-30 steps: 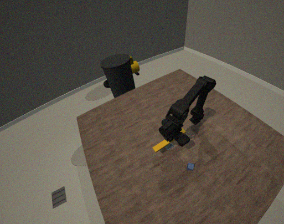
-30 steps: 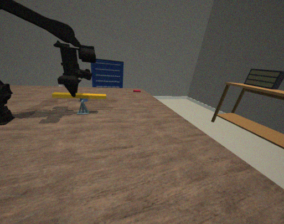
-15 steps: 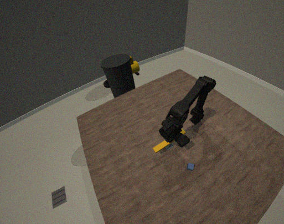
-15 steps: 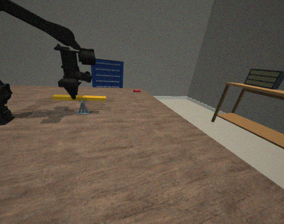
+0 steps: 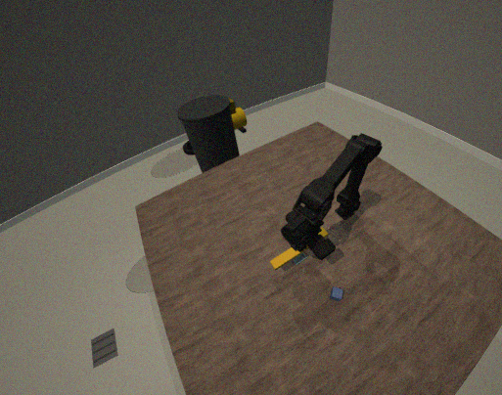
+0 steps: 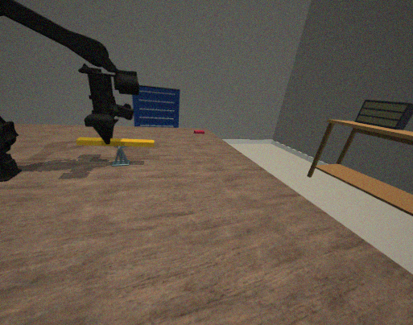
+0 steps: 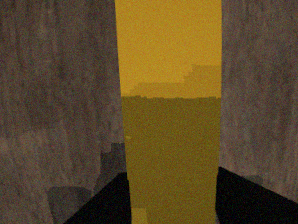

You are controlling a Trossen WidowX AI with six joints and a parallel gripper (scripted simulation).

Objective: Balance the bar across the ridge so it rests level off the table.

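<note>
My gripper tip is 3 cm short of the yellow bar. Also, from my gripper tip: small blue cube (1 cm ahead, 19 cm to the left, 6 cm below); then small red block (47 cm ahead, 45 cm to the left, 7 cm below).
</note>
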